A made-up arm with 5 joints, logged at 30 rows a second.
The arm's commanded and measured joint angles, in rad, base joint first. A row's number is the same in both.
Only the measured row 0 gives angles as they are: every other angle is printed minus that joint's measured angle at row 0.
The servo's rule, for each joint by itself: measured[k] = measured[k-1] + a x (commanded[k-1-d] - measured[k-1]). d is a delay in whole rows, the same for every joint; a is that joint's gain. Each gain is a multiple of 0.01, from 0.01 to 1. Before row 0 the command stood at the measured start. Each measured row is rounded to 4 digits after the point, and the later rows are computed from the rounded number. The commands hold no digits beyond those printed.
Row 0, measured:
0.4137 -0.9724 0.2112 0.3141 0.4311
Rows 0 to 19, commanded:
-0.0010 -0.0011 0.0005 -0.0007 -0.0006
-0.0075 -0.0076 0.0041 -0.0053 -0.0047
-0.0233 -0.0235 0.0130 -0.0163 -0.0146
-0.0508 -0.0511 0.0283 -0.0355 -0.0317
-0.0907 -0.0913 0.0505 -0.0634 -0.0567
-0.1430 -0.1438 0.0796 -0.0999 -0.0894
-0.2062 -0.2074 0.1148 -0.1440 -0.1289
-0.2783 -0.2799 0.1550 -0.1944 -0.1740
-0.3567 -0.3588 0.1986 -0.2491 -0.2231
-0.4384 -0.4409 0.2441 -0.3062 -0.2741
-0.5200 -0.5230 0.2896 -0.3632 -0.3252
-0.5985 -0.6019 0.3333 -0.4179 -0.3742
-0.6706 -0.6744 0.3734 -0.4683 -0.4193
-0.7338 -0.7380 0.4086 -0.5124 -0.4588
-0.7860 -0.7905 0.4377 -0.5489 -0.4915
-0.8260 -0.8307 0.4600 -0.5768 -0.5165
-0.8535 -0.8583 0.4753 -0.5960 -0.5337
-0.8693 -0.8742 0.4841 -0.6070 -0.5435
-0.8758 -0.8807 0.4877 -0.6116 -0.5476
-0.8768 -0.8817 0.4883 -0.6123 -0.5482
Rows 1 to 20, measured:
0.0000 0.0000 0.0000 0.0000 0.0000
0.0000 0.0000 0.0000 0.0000 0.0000
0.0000 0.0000 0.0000 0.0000 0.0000
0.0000 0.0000 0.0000 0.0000 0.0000
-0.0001 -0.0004 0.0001 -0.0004 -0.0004
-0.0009 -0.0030 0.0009 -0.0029 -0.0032
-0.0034 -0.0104 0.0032 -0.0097 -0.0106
-0.0086 -0.0251 0.0080 -0.0229 -0.0243
-0.0176 -0.0489 0.0161 -0.0436 -0.0454
-0.0314 -0.0831 0.0282 -0.0723 -0.0740
-0.0506 -0.1278 0.0447 -0.1089 -0.1097
-0.0756 -0.1826 0.0657 -0.1525 -0.1515
-0.1065 -0.2460 0.0910 -0.2018 -0.1980
-0.1430 -0.3162 0.1201 -0.2550 -0.2475
-0.1845 -0.3906 0.1523 -0.3102 -0.2980
-0.2300 -0.4667 0.1867 -0.3651 -0.3475
-0.2785 -0.5415 0.2222 -0.4177 -0.3942
-0.3286 -0.6122 0.2576 -0.4660 -0.4362
-0.3789 -0.6764 0.2918 -0.5083 -0.4721
-0.4281 -0.7319 0.3238 -0.5432 -0.5010
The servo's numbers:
d 4
a 0.11 0.36 0.19 0.51 0.65

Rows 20 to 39, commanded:
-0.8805 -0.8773 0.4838 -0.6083 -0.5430
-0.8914 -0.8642 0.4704 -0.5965 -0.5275
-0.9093 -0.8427 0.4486 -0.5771 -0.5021
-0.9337 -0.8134 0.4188 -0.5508 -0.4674
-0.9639 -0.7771 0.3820 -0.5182 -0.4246
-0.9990 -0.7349 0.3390 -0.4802 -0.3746
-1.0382 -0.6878 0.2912 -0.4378 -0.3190
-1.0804 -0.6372 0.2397 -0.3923 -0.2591
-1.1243 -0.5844 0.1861 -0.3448 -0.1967
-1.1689 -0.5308 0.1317 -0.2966 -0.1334
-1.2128 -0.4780 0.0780 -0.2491 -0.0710
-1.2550 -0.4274 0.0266 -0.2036 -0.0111
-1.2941 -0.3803 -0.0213 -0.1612 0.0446
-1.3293 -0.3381 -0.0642 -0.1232 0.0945
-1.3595 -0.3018 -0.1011 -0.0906 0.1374
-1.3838 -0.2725 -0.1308 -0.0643 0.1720
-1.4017 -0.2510 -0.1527 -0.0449 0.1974
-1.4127 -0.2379 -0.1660 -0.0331 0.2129
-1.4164 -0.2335 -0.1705 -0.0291 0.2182
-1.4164 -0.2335 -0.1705 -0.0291 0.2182
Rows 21 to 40, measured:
-0.4749 -0.7774 0.3526 -0.5701 -0.5223
-0.5183 -0.8122 0.3776 -0.5889 -0.5361
-0.5576 -0.8369 0.3985 -0.6005 -0.5436
-0.5927 -0.8530 0.4156 -0.6065 -0.5466
-0.6244 -0.8617 0.4286 -0.6074 -0.5443
-0.6538 -0.8626 0.4365 -0.6018 -0.5334
-0.6819 -0.8554 0.4388 -0.5892 -0.5131
-0.7096 -0.8403 0.4350 -0.5696 -0.4834
-0.7376 -0.8175 0.4249 -0.5434 -0.4452
-0.7664 -0.7878 0.4086 -0.5112 -0.3993
-0.7963 -0.7518 0.3863 -0.4738 -0.3471
-0.8276 -0.7105 0.3584 -0.4322 -0.2899
-0.8602 -0.6651 0.3257 -0.3876 -0.2293
-0.8942 -0.6168 0.2888 -0.3412 -0.1670
-0.9292 -0.5668 0.2487 -0.2942 -0.1046
-0.9650 -0.5166 0.2065 -0.2480 -0.0438
-1.0012 -0.4675 0.1632 -0.2037 0.0137
-1.0373 -0.4209 0.1200 -0.1626 0.0662
-1.0727 -0.3780 0.0780 -0.1259 0.1125
-1.1069 -0.3400 0.0383 -0.0945 0.1512

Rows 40 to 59, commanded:
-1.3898 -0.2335 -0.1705 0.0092 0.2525
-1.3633 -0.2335 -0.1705 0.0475 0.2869
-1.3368 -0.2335 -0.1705 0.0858 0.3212
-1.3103 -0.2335 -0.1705 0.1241 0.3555
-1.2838 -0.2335 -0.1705 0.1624 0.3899
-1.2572 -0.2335 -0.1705 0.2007 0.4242
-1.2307 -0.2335 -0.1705 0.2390 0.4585
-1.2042 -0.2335 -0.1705 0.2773 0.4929
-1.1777 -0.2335 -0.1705 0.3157 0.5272
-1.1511 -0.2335 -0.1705 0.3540 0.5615
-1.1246 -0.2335 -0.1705 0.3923 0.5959
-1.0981 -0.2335 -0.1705 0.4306 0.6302
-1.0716 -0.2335 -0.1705 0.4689 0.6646
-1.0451 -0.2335 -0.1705 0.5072 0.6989
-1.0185 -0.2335 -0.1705 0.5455 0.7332
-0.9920 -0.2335 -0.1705 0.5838 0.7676
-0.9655 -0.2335 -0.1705 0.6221 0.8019
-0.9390 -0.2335 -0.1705 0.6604 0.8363
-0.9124 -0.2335 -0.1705 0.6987 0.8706
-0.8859 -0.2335 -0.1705 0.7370 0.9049
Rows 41 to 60, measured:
-1.1393 -0.3080 0.0020 -0.0692 0.1812
-1.1694 -0.2828 -0.0299 -0.0508 0.2018
-1.1966 -0.2651 -0.0566 -0.0397 0.2125
-1.2208 -0.2537 -0.0782 -0.0343 0.2162
-1.2394 -0.2464 -0.0957 -0.0121 0.2398
-1.2530 -0.2418 -0.1099 0.0183 0.2704
-1.2622 -0.2388 -0.1214 0.0527 0.3034
-1.2675 -0.2369 -0.1307 0.0891 0.3373
-1.2693 -0.2357 -0.1383 0.1265 0.3715
-1.2680 -0.2349 -0.1444 0.1643 0.4058
-1.2639 -0.2344 -0.1494 0.2024 0.4401
-1.2573 -0.2341 -0.1534 0.2406 0.4744
-1.2485 -0.2339 -0.1566 0.2789 0.5087
-1.2378 -0.2338 -0.1592 0.3172 0.5430
-1.2253 -0.2337 -0.1613 0.3555 0.5774
-1.2113 -0.2336 -0.1630 0.3938 0.6117
-1.1959 -0.2336 -0.1644 0.4321 0.6461
-1.1793 -0.2336 -0.1656 0.4704 0.6804
-1.1616 -0.2336 -0.1665 0.5087 0.7147
-1.1429 -0.2336 -0.1673 0.5470 0.7491

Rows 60 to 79, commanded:
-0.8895 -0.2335 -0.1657 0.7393 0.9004
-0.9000 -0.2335 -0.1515 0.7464 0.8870
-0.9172 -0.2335 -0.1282 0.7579 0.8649
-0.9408 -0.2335 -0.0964 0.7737 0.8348
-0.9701 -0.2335 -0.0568 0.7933 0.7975
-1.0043 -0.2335 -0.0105 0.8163 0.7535
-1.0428 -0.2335 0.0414 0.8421 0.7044
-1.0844 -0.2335 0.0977 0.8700 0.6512
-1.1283 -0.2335 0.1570 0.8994 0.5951
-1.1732 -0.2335 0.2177 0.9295 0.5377
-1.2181 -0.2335 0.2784 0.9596 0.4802
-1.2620 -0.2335 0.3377 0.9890 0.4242
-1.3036 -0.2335 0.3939 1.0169 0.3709
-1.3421 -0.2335 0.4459 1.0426 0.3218
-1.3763 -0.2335 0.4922 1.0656 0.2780
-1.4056 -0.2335 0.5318 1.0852 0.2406
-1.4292 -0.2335 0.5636 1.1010 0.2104
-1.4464 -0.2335 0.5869 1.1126 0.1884
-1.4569 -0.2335 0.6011 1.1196 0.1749
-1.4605 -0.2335 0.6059 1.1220 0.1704
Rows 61 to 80, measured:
-1.1234 -0.2336 -0.1679 0.5853 0.7834
-1.1031 -0.2336 -0.1684 0.6236 0.8178
-1.0821 -0.2336 -0.1688 0.6619 0.8521
-1.0605 -0.2336 -0.1691 0.7002 0.8864
-1.0417 -0.2336 -0.1685 0.7201 0.8955
-1.0261 -0.2336 -0.1653 0.7335 0.8900
-1.0141 -0.2336 -0.1583 0.7459 0.8737
-1.0060 -0.2336 -0.1465 0.7601 0.8484
-1.0021 -0.2336 -0.1295 0.7770 0.8153
-1.0023 -0.2336 -0.1069 0.7970 0.7751
-1.0068 -0.2336 -0.0787 0.8200 0.7291
-1.0153 -0.2336 -0.0452 0.8455 0.6785
-1.0277 -0.2336 -0.0068 0.8730 0.6243
-1.0437 -0.2336 0.0359 0.9018 0.5680
-1.0629 -0.2336 0.0820 0.9313 0.5109
-1.0848 -0.2336 0.1306 0.9607 0.4545
-1.1089 -0.2336 0.1806 0.9894 0.4002
-1.1346 -0.2336 0.2310 1.0165 0.3492
-1.1612 -0.2336 0.2806 1.0415 0.3029
-1.1881 -0.2336 0.3283 1.0638 0.2624

